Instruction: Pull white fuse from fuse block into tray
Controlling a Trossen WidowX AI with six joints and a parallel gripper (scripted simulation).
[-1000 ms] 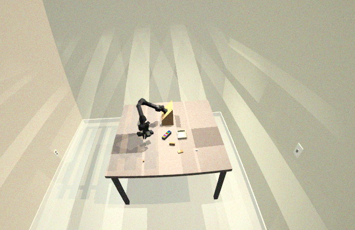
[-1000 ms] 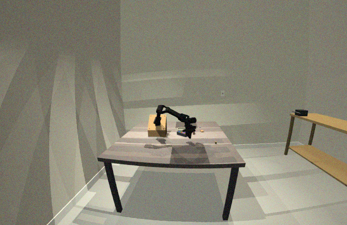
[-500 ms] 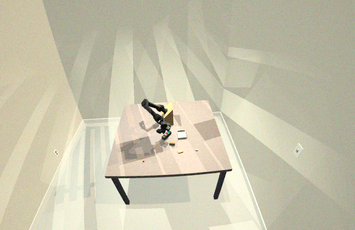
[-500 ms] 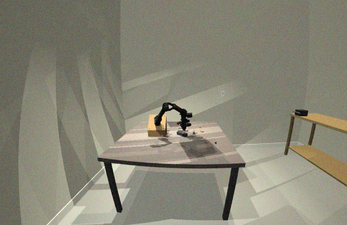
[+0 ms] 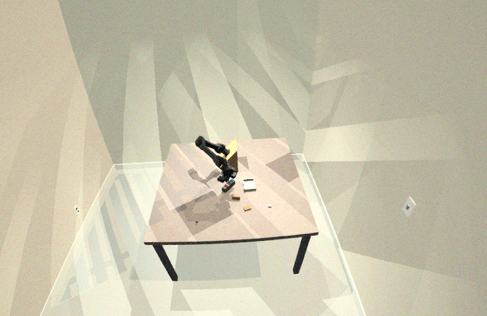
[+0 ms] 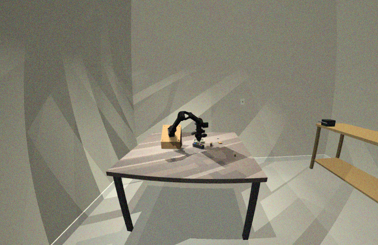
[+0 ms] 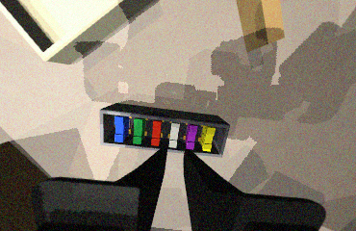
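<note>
My gripper tip is now 50 mm above the white fuse. Also, from my gripper tip: tray: 10 mm ahead, 190 mm to the left, 70 mm below.
</note>
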